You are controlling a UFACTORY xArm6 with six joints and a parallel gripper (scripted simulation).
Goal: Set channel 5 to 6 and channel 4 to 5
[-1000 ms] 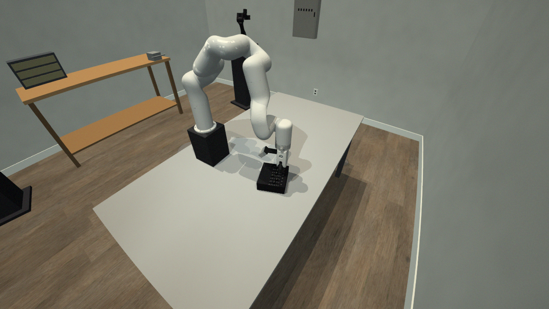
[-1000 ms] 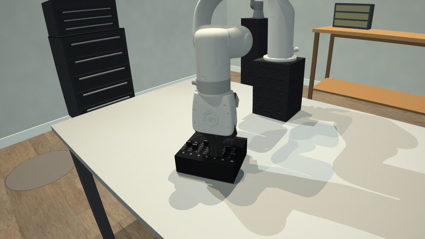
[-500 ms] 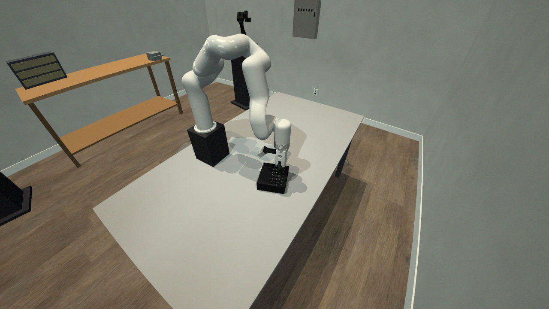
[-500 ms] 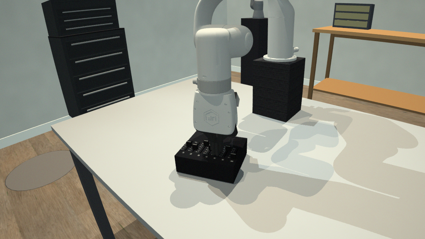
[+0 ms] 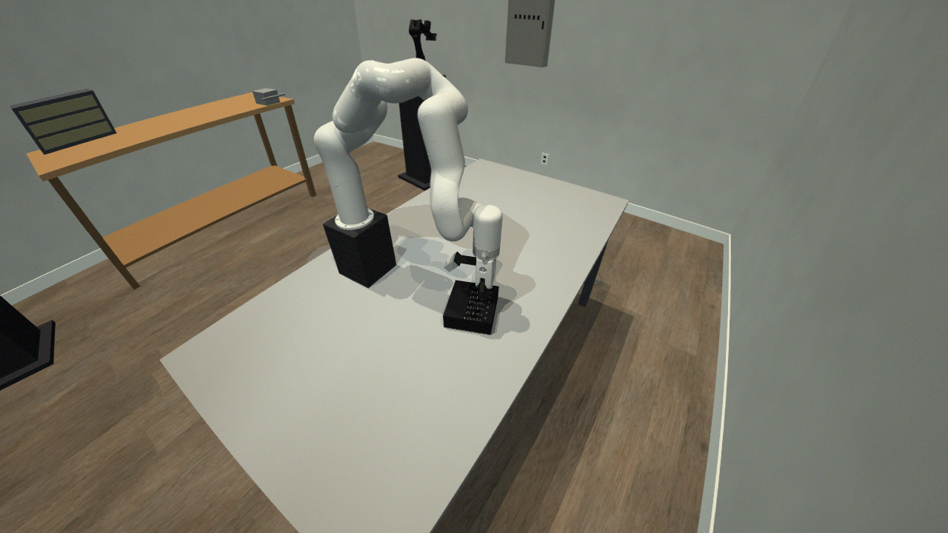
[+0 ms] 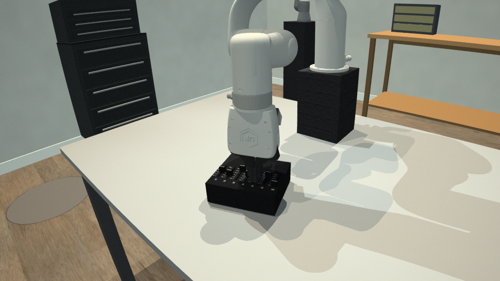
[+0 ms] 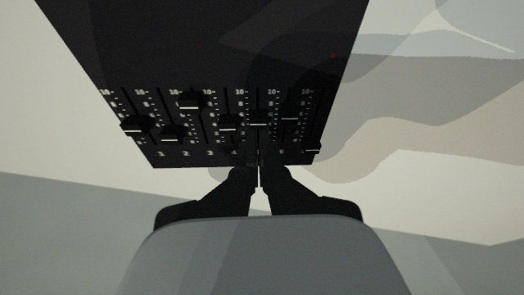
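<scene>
Now: the channel 5 fader cap 20 mm behind my hand, 10 mm to the right of it and 10 mm below it. The rest, counted from my hand: master fader cap 20 mm behind, 40 mm to the left, 10 mm below; channel 4 cap 30 mm to the right, 10 mm below; channel 6 fader cap 30 mm behind, 10 mm below.
</scene>
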